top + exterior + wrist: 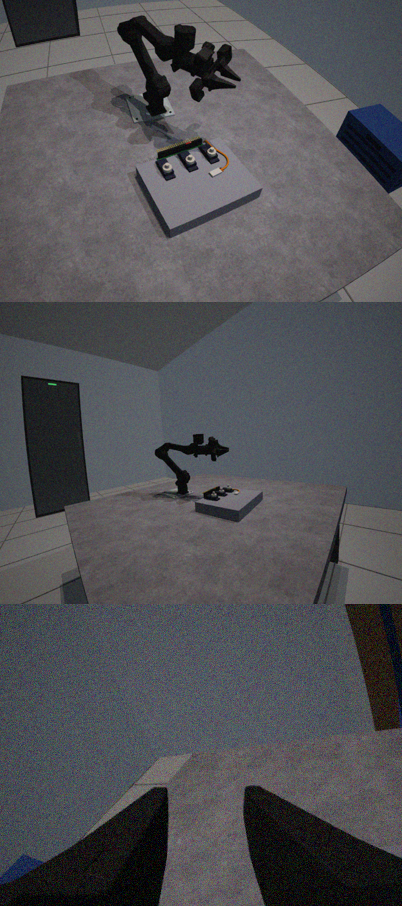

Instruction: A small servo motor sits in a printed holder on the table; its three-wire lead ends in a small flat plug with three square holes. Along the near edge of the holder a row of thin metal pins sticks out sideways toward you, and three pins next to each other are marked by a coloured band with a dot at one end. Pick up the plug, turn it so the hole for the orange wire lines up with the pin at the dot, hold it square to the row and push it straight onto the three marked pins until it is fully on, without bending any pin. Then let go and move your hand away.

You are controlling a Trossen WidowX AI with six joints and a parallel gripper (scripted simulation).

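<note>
The red band lies 22 cm below my gripper tip, 12 cm to the right of it and 5 cm behind it. From my gripper tip the other things lie so: pale dot: 22 cm below, 11 cm to the right, 5 cm behind; then grey holder block: 26 cm below, 15 cm to the right, 11 cm ahead; then pin row: 23 cm below, 15 cm to the right, 5 cm behind.
</note>
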